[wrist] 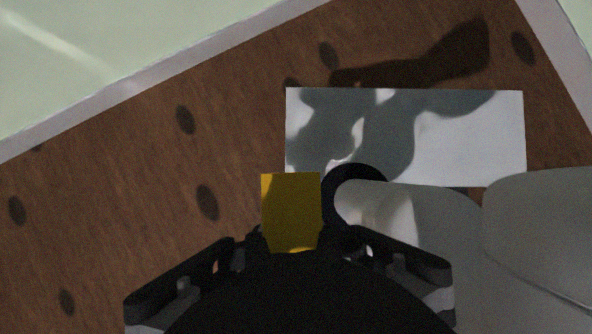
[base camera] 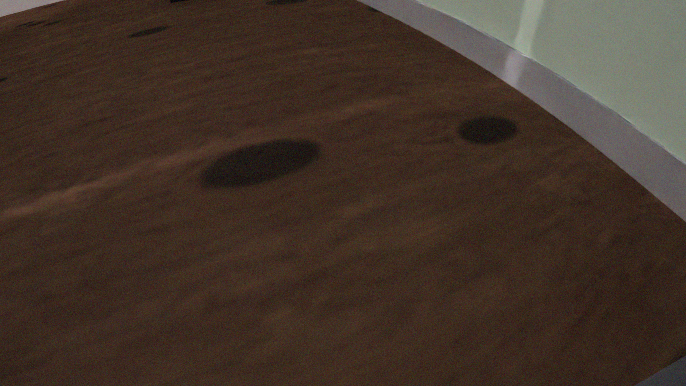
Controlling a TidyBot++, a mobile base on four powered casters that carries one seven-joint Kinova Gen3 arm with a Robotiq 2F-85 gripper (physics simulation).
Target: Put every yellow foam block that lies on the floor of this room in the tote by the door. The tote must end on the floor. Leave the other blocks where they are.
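Pixels of known places: gripper, fingertip midpoint: [wrist: 291, 226]; arm's base, link origin: [wrist: 355, 200].
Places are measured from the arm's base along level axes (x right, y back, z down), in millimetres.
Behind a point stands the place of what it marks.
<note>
A yellow foam block [wrist: 291, 210] @(x 28, y -127, z -211 mm) is held between the fingertips of my gripper [wrist: 291, 226] @(x 1, y -128, z -166 mm) in the wrist view. The gripper is shut on it, and the block is up beside the white top of the robot's base, over its left edge as seen in this view. The lower end of the block is hidden by the gripper. The tote does not show in either view, and no other block shows on the floor.
The base's white top [wrist: 470, 145] and the grey arm links [wrist: 540, 225] @(x 40, y -43, z -279 mm) fill the right of the wrist view. Brown wooden floor [base camera: 300, 260] @(x -23, y -370, z 397 mm) [wrist: 125, 200] @(x -84, y -940, z 397 mm) with dark oval spots runs to a pale skirting [base camera: 590, 120] @(x 552, y -676, z 352 mm) [wrist: 200, 55] @(x 599, y -582, z 362 mm) and green wall [base camera: 615, 60] @(x 560, y -688, z 214 mm) [wrist: 140, 30] @(x 559, y -690, z 189 mm).
</note>
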